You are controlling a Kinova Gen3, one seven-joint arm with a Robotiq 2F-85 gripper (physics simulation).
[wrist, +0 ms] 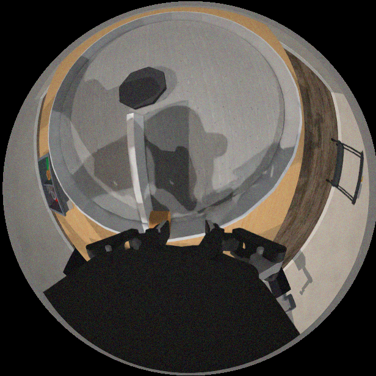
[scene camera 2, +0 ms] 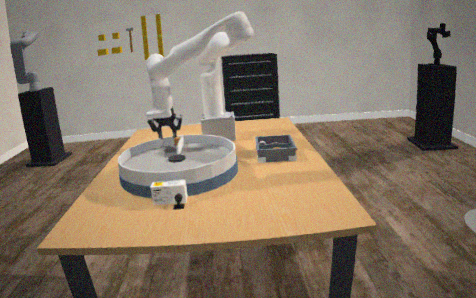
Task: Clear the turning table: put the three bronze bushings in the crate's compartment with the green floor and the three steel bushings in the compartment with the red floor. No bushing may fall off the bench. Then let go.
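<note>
A bronze bushing is on the turning table, close beside the white vane near the wall. My gripper is open and empty. Its fingers are near the table's wall on the robot side, and the bushing shows by the left finger in the wrist view, partly hidden by it. The grey crate stands apart from the turning table. In the wrist view, bronze shows in its green compartment, and grey shapes with some red show in the other compartment. I cannot count them.
The white vane runs from near the dark hub to the wall. A white box and a small black stand are in front of the turning table. The robot's base stands behind, between turning table and crate.
</note>
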